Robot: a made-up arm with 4 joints.
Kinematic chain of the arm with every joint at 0, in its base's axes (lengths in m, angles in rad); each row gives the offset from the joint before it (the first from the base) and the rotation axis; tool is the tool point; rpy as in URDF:
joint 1: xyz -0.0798 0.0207 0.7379 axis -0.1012 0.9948 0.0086
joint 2: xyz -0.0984 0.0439 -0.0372 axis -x
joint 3: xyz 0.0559 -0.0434 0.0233 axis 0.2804 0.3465 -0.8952
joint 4: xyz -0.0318 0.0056 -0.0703 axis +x
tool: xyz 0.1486 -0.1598 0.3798 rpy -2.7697 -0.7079 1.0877
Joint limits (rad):
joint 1: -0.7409..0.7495
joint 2: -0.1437..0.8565
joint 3: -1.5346..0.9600
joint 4: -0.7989..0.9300
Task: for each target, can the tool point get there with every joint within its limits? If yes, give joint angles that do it. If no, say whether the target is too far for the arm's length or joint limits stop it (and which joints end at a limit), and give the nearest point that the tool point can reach.
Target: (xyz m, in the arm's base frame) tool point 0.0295 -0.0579 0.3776
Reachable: no: joint limits stop it (at a limit: joint 1, joint 2, joint 3, joint 4) | nearest point -0.1899 -0.2895 0.4392 | short by 0.325 m
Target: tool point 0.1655 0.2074 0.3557
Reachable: no: joint limits stop it (at a limit: joint 1, joint 2, joint 3, joint 4) | nearest point 0.2058 0.2928 0.6413 | short by 0.301 m
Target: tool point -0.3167 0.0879 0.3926
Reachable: no: joint limits stop it (at a limit: joint 1, joint 2, joint 3, joint 4) | nearest point -0.3517 0.2767 0.5371 | short by 0.240 m
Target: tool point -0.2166 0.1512 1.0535
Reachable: yes | joints 0.1243 0.0093 -1.2808 -0.3768
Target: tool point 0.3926 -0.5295 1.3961
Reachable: no: too far | nearest point 0.0981 -0.2060 1.0185 | short by 0.578 m
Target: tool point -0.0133 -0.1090 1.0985
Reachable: yes | joints 0.4498 0.7657 0.6670 0.4722
